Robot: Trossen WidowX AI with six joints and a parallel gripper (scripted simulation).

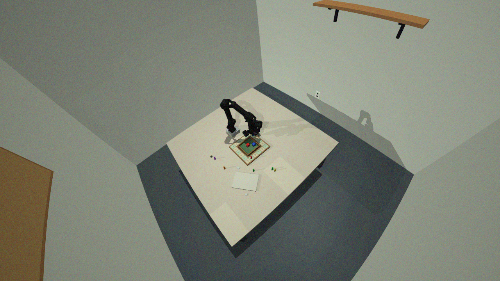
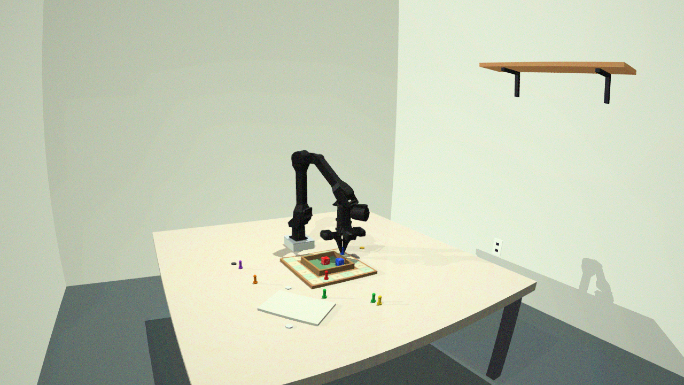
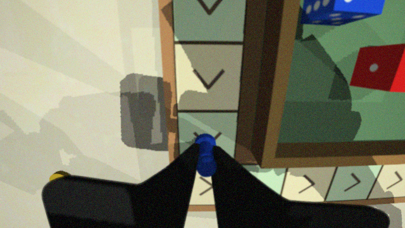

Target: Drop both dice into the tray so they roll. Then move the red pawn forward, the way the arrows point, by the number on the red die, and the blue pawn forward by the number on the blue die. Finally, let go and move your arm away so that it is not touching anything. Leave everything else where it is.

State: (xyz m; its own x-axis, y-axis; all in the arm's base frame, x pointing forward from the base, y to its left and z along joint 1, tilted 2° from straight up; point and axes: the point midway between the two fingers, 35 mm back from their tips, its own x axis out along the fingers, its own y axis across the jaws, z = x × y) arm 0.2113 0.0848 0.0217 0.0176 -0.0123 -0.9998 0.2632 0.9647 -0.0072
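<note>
Now: the green tray 120 mm to the right of my gripper tip, 60 mm ahead of it and 20 mm below it. Round my gripper tip: white card: 400 mm to the right, 270 mm ahead, 20 mm below; then red pawn: 200 mm to the right, 160 mm ahead, 10 mm above; then blue pawn: 10 mm above.
</note>
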